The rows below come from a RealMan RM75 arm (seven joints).
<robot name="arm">
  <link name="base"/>
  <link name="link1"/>
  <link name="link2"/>
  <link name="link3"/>
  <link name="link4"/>
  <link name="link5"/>
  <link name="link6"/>
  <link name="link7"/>
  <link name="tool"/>
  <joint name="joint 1" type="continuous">
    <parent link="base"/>
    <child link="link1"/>
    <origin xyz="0 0 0.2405"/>
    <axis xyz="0 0 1"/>
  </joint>
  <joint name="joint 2" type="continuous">
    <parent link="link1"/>
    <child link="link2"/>
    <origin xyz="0 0 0"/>
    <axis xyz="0 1 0"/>
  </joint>
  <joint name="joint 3" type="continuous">
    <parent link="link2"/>
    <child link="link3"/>
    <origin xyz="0 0 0.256"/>
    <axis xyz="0 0 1"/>
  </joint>
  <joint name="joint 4" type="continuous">
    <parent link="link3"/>
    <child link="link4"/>
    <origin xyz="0 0 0"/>
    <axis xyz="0 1 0"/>
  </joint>
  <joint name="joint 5" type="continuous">
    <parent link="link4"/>
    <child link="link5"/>
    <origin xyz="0 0 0.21"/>
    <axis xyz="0 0 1"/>
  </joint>
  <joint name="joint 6" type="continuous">
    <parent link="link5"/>
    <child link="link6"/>
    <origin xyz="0 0 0"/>
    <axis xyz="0 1 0"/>
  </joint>
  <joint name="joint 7" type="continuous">
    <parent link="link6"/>
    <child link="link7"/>
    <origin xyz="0 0 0.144"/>
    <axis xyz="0 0 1"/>
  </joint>
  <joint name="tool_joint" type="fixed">
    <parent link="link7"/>
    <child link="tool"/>
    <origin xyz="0 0 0"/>
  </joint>
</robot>
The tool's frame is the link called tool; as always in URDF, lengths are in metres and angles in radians. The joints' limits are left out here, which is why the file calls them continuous.
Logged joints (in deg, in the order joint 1, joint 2, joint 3, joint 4, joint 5, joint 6, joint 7), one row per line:
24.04 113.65 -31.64 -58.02 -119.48 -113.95 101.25
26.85 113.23 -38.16 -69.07 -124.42 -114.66 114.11
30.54 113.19 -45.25 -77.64 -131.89 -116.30 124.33
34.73 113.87 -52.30 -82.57 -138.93 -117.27 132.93
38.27 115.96 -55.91 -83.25 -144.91 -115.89 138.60
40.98 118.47 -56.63 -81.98 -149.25 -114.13 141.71
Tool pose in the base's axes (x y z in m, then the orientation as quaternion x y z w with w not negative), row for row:
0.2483 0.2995 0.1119 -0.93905 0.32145 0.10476 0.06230
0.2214 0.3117 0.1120 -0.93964 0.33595 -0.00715 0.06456
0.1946 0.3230 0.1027 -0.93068 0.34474 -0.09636 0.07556
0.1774 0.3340 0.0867 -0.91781 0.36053 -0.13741 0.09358
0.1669 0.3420 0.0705 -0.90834 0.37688 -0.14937 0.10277
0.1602 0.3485 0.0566 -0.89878 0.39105 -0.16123 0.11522
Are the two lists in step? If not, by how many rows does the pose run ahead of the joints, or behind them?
The pose runs 1 row ahead of the joints: the pose in row i belongs to the joints in row i + 1.
